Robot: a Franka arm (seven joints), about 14 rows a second.
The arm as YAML. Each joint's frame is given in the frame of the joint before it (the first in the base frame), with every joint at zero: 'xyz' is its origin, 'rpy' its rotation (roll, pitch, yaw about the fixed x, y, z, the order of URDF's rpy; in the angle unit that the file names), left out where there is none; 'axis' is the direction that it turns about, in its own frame. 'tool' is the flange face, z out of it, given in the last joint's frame.
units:
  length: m
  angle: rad
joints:
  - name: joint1
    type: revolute
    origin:
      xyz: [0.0, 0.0, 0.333]
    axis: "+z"
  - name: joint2
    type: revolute
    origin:
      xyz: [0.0, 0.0, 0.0]
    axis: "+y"
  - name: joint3
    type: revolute
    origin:
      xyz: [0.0, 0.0, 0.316]
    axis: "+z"
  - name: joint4
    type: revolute
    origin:
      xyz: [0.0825, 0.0, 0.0]
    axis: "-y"
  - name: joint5
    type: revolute
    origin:
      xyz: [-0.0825, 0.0, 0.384]
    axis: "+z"
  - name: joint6
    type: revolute
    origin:
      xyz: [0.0, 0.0, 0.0]
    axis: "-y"
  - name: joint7
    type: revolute
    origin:
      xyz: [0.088, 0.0, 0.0]
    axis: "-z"
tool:
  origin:
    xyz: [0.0, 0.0, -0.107]
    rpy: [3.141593, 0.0, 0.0]
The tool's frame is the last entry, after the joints.
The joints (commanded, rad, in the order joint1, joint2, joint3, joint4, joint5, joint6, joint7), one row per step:
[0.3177, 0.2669, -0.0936, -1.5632, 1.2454, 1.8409, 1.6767]
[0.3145, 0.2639, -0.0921, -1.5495, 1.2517, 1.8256, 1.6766]
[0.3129, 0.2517, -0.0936, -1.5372, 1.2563, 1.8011, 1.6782]
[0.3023, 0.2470, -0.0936, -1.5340, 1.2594, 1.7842, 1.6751]
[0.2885, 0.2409, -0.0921, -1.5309, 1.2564, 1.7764, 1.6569]
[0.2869, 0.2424, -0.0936, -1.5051, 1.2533, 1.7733, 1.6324]
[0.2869, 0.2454, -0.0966, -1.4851, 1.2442, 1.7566, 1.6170]
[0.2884, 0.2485, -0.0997, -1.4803, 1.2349, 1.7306, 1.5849]
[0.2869, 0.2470, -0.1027, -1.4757, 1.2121, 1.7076, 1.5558]
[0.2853, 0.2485, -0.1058, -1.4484, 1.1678, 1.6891, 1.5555]
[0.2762, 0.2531, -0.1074, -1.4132, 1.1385, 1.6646, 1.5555]
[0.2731, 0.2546, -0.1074, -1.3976, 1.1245, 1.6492, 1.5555]
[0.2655, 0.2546, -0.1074, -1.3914, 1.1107, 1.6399, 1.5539]
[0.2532, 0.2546, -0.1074, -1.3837, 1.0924, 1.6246, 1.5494]
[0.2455, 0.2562, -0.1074, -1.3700, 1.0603, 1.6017, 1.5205]
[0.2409, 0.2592, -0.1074, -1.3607, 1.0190, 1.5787, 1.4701]
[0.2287, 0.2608, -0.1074, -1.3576, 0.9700, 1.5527, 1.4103]
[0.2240, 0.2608, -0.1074, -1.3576, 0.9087, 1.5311, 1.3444]
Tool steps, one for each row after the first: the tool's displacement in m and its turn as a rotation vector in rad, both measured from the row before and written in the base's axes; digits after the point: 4 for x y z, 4 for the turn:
[-0.0009, 0.0005, 0.0090, 0.0127, -0.0090, 0.0110]
[-0.0039, -0.0002, 0.0141, 0.0138, -0.0121, 0.0181]
[-0.0004, -0.0053, 0.0046, 0.0074, -0.0037, 0.0055]
[0.0006, -0.0075, 0.0052, 0.0017, -0.0235, 0.0021]
[0.0015, -0.0011, 0.0114, 0.0027, -0.0463, 0.0097]
[-0.0001, 0.0000, 0.0068, -0.0043, -0.0270, 0.0201]
[-0.0018, 0.0013, -0.0010, -0.0057, -0.0239, 0.0359]
[-0.0022, -0.0016, 0.0007, -0.0175, -0.0283, 0.0314]
[-0.0006, -0.0025, 0.0080, -0.0383, -0.0262, 0.0191]
[0.0008, -0.0051, 0.0107, -0.0236, -0.0246, 0.0155]
[-0.0007, -0.0012, 0.0048, -0.0115, -0.0092, 0.0122]
[0.0004, -0.0046, 0.0014, -0.0125, -0.0054, 0.0026]
[0.0006, -0.0074, 0.0015, -0.0166, -0.0070, 0.0048]
[-0.0008, -0.0047, 0.0017, -0.0273, -0.0300, 0.0289]
[-0.0009, -0.0034, -0.0022, -0.0347, -0.0420, 0.0440]
[-0.0003, -0.0089, -0.0050, -0.0412, -0.0416, 0.0455]
[-0.0015, -0.0058, -0.0063, -0.0515, -0.0454, 0.0554]

